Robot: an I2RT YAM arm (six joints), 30 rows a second.
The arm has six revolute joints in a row. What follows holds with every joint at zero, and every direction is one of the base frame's.
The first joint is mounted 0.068 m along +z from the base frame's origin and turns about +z.
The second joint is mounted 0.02 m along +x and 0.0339 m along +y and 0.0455 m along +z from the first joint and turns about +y.
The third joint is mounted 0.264 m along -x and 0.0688 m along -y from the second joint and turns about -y.
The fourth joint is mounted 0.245 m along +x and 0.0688 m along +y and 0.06 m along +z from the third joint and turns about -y.
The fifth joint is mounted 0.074 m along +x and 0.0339 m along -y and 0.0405 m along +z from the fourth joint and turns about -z.
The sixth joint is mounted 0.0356 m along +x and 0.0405 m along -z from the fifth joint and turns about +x.
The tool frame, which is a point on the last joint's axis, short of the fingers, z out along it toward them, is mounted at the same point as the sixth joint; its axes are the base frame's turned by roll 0, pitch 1.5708 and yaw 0 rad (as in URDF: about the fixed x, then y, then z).
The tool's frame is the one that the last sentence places.
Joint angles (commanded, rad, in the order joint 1, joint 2, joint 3, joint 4, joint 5, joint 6), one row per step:
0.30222 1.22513 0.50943 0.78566 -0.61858 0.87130
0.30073 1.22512 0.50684 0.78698 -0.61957 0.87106
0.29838 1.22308 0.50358 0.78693 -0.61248 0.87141
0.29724 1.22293 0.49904 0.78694 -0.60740 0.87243
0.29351 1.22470 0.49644 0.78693 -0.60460 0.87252
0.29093 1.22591 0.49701 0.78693 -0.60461 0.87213
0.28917 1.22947 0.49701 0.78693 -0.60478 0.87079
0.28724 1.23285 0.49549 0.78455 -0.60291 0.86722
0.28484 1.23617 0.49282 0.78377 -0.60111 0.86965
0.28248 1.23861 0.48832 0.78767 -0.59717 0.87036
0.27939 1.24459 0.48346 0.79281 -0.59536 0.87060
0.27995 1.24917 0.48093 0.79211 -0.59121 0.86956
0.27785 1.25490 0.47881 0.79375 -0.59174 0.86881
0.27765 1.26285 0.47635 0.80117 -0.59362 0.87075
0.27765 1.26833 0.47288 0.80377 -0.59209 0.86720
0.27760 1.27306 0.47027 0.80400 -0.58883 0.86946
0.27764 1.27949 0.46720 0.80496 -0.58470 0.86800
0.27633 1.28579 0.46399 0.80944 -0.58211 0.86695
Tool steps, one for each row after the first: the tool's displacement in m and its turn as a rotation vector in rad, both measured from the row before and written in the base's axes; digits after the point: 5 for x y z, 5 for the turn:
-0.00016 -0.00042 -0.00071 -0.00058 0.00099 -0.00052
-0.00019 -0.00091 -0.00058 0.00030 0.00163 -0.00940
-0.00025 -0.00054 -0.00144 -0.00034 0.00509 -0.00615
0.00038 -0.00097 -0.00126 -0.00106 0.00431 -0.00652
0.00046 -0.00055 -0.00010 -0.00043 0.00031 -0.00259
0.00062 -0.00028 -0.00084 -0.00186 0.00236 -0.00165
0.00051 -0.00042 -0.00154 -0.00422 0.00423 -0.00395
0.00040 -0.00058 -0.00173 -0.00030 0.00840 -0.00411
0.00010 -0.00072 -0.00163 -0.00025 0.00351 -0.00627
0.00049 -0.00074 -0.00246 -0.00137 0.00568 -0.00489
0.00032 0.00012 -0.00197 -0.00271 0.00674 -0.00361
0.00060 -0.00037 -0.00188 -0.00220 0.00539 -0.00158
0.00059 0.00017 -0.00192 0.00040 0.00435 0.00171
0.00024 0.00002 -0.00215 -0.00401 0.00340 -0.00156
0.00030 -0.00003 -0.00194 -0.00047 0.00857 -0.00330
0.00043 0.00001 -0.00241 -0.00330 0.00710 -0.00409
0.00046 -0.00030 -0.00206 -0.00208 0.00404 -0.00389

